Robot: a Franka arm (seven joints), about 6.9 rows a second.
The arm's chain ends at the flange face. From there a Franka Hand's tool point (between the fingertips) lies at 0.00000 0.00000 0.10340 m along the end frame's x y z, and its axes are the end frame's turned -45 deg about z.
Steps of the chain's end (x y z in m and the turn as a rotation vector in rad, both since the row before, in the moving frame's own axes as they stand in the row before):
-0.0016, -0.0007, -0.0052, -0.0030, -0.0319, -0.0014
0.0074, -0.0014, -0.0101, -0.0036, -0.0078, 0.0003
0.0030, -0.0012, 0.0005, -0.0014, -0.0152, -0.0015
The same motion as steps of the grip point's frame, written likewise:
-0.0032, -0.0037, -0.0053, 0.0204, -0.0247, -0.0014
0.0054, 0.0039, -0.0101, 0.0030, -0.0081, 0.0003
0.0018, 0.0003, 0.0005, 0.0098, -0.0117, -0.0015

